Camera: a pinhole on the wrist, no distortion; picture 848 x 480 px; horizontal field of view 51.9 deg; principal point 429.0 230.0 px. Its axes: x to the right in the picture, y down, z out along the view. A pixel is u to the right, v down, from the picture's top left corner.
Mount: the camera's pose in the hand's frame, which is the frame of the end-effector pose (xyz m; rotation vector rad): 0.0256 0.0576 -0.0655 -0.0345 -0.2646 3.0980
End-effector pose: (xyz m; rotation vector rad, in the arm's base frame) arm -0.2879 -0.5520 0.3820 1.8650 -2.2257 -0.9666
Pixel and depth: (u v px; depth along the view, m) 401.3 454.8 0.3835
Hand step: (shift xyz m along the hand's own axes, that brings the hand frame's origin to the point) 0.0253 -0.1052 0.2958
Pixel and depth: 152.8 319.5 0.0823
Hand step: 0.0494 0.0345 0.0147
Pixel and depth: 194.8 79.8 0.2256
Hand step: 0.0818 0.0557 0.1646
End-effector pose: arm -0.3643 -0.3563 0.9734 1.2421 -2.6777 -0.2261
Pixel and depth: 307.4 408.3 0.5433
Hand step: 0.0845 -0.1464 0.4524
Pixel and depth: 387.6 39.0 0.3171
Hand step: 0.0349 0.0719 0.2590
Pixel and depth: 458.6 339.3 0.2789
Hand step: 0.0082 -0.0237 0.2032
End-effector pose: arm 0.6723 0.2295 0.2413 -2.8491 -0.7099 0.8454
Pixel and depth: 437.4 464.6 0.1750
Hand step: 0.0181 -0.0184 0.0989
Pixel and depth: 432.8 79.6 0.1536
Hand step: 0.0219 0.0578 0.0903
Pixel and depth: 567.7 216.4 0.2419
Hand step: -0.0188 0.0217 0.1727
